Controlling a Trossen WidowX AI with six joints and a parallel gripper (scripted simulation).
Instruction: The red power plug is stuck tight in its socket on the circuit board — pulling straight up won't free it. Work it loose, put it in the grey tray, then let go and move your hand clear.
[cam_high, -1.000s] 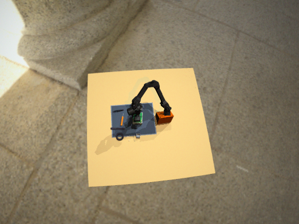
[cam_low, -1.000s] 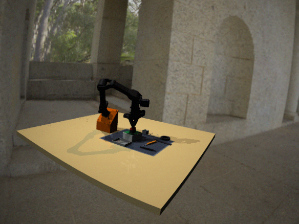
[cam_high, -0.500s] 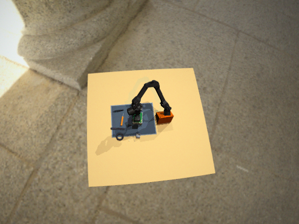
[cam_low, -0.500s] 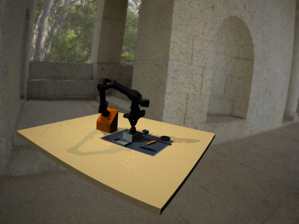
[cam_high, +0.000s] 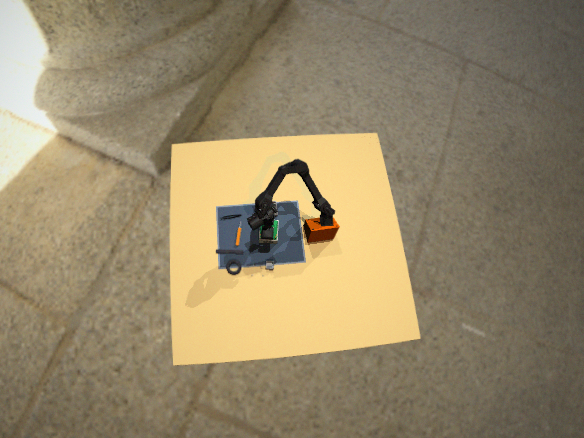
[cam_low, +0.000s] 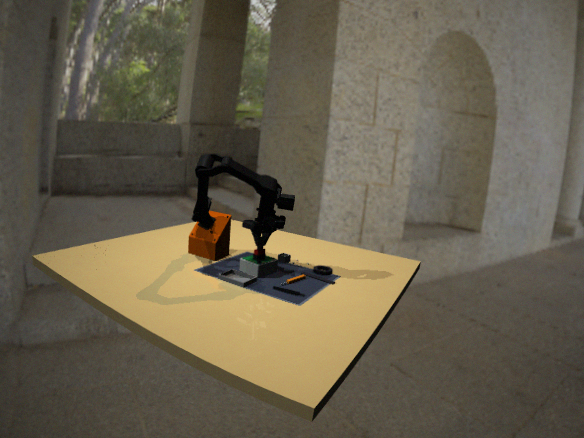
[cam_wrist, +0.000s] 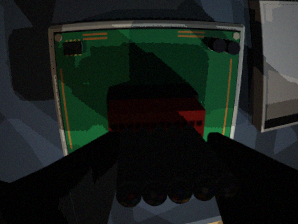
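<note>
The red power plug lies 2 cm below my gripper tip. The rest, counted from my gripper tip: blue mat 11 cm below, 5 cm ahead, 1 cm to the left; then black bar 21 cm ahead, 11 cm to the left, 10 cm below.
</note>
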